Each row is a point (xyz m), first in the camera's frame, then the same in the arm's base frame.
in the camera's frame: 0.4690 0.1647 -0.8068
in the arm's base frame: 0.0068 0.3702 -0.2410
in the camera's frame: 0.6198 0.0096 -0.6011
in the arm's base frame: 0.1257 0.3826 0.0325
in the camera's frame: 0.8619 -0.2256 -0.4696
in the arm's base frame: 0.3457 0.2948 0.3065
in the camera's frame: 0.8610 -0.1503 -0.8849
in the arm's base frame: 0.4058 0.1069 -0.0666
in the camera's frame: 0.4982 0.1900 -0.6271
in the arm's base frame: 0.0093 0.5002 -0.1111
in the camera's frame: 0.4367 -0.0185 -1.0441
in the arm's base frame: 0.0095 0.0796 -0.3214
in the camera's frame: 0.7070 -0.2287 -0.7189
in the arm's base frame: 0.2290 0.1299 0.0936
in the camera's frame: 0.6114 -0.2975 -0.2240
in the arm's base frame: 0.0619 0.3620 0.5143
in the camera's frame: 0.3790 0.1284 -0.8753
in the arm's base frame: -0.0723 0.2924 -0.2837
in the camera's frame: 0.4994 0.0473 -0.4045
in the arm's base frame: -0.0222 0.5194 0.1507
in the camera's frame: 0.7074 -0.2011 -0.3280
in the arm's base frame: 0.1721 0.3853 0.3853
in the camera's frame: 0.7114 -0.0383 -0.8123
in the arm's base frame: 0.2472 0.2263 -0.0944
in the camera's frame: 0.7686 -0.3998 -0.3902
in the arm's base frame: 0.2417 0.1951 0.4633
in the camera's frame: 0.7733 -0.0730 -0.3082
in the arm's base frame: 0.2345 0.5050 0.3314
